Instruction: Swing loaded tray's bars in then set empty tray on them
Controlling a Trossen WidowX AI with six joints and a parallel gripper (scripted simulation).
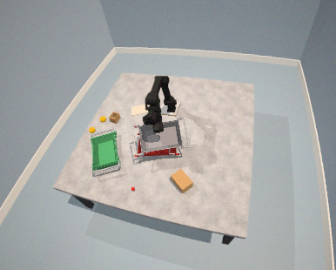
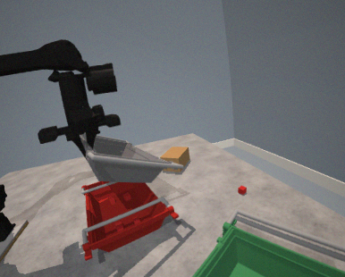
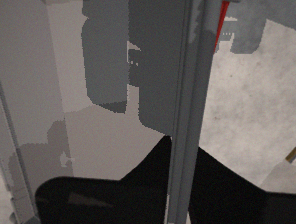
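Right now the grey tray is 80 mm ahead of my gripper tip and 20 mm to the left of it. From my gripper tip the other things lie so: cream card 310 mm behind, 260 mm to the right, 170 mm below.
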